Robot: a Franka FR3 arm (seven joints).
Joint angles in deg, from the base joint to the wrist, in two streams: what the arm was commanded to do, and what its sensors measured. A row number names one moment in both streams.
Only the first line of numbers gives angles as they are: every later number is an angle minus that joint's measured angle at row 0.
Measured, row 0:
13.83 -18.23 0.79 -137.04 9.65 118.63 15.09
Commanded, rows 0 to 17:
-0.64 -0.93 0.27 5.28 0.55 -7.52 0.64
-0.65 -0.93 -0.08 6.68 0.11 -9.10 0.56
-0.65 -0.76 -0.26 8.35 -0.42 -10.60 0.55
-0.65 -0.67 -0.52 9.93 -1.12 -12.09 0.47
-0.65 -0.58 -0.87 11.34 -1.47 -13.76 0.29
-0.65 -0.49 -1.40 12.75 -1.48 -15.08 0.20
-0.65 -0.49 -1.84 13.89 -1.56 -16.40 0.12
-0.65 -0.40 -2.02 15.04 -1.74 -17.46 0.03
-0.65 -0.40 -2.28 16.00 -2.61 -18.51 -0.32
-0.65 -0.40 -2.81 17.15 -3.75 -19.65 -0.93
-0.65 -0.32 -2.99 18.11 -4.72 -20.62 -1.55
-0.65 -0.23 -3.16 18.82 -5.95 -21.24 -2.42
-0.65 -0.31 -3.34 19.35 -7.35 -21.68 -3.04
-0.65 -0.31 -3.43 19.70 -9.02 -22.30 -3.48
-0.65 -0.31 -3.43 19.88 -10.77 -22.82 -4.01
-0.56 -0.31 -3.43 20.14 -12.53 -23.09 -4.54
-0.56 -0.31 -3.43 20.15 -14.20 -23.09 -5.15
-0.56 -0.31 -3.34 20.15 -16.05 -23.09 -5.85
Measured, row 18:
-0.12 -0.74 -3.60 18.78 -11.50 -21.55 -3.36
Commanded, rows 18 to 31:
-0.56 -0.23 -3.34 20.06 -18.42 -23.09 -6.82
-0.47 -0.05 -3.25 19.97 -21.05 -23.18 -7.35
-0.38 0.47 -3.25 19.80 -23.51 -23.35 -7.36
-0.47 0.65 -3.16 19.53 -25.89 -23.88 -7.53
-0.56 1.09 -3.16 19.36 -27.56 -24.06 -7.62
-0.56 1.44 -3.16 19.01 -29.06 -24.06 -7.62
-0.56 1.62 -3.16 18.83 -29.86 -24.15 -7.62
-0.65 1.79 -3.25 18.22 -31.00 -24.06 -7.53
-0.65 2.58 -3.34 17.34 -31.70 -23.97 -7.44
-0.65 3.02 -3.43 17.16 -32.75 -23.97 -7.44
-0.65 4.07 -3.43 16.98 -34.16 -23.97 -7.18
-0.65 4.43 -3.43 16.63 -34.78 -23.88 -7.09
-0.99 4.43 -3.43 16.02 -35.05 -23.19 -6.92
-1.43 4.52 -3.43 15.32 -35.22 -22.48 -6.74
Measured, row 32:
-0.14 4.22 -3.71 16.86 -33.56 -23.55 -6.77
